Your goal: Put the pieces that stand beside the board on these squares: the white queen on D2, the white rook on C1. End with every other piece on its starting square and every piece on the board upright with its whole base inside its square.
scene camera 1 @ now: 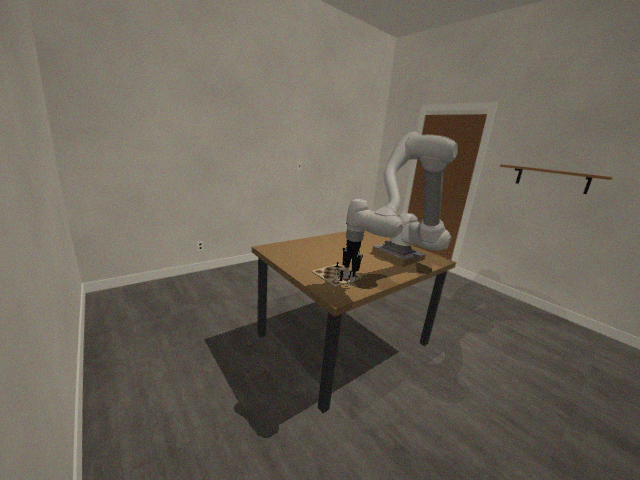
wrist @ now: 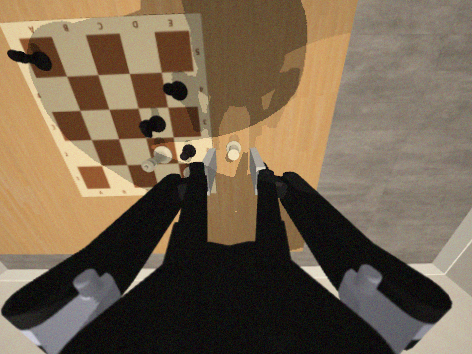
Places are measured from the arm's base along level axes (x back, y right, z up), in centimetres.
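Pixels of known places: gripper, fingertip midpoint: [scene camera 1: 348,280] [wrist: 232,158]; arm's base at its link origin: [scene camera 1: 399,249].
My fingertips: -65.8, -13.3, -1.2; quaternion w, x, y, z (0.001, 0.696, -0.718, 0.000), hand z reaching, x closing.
Observation:
Ahead of a thing's pixels: the offset from my fingertips to its middle, as dx, dy, dz. "spot": to the spot under its first point. Level surfaces: height alone.
The chessboard {spot: -3.3, +22.0, -3.3} [scene camera 1: 318,271] [wrist: 60,172] lies on the table. A white piece, apparently the queen {-0.1, +10.0, -0.6} [wrist: 162,154], stands on D2. The white rook {+0.3, -0.1, -2.2} [wrist: 233,150] stands on the table beside the board's E side. My gripper [scene camera 1: 351,274] [wrist: 232,158] is partly open and empty; its fingertips are on either side of the rook in the wrist view, apparently above it. Black pieces stand on A5 {+11.7, +21.5, -1.7} [wrist: 41,60], E4 {+7.9, +6.3, -1.1} [wrist: 177,90], D3 {+4.1, +9.8, -1.3} [wrist: 156,124] and E2 {+0.3, +6.2, -1.7} [wrist: 188,151]. A pale piece {-3.1, +6.5, -1.1} [wrist: 186,171] near E1 is mostly hidden by the left finger. Piece types are hard to tell.
The wooden table {dz -3.8} [scene camera 1: 299,253] [wrist: 30,220] ends a little to the right of the rook in the wrist view, with grey floor [wrist: 400,125] beyond. The robot's base [scene camera 1: 398,252] stands at the back of the table. A small brown tray or block [scene camera 1: 423,267] lies near the right edge.

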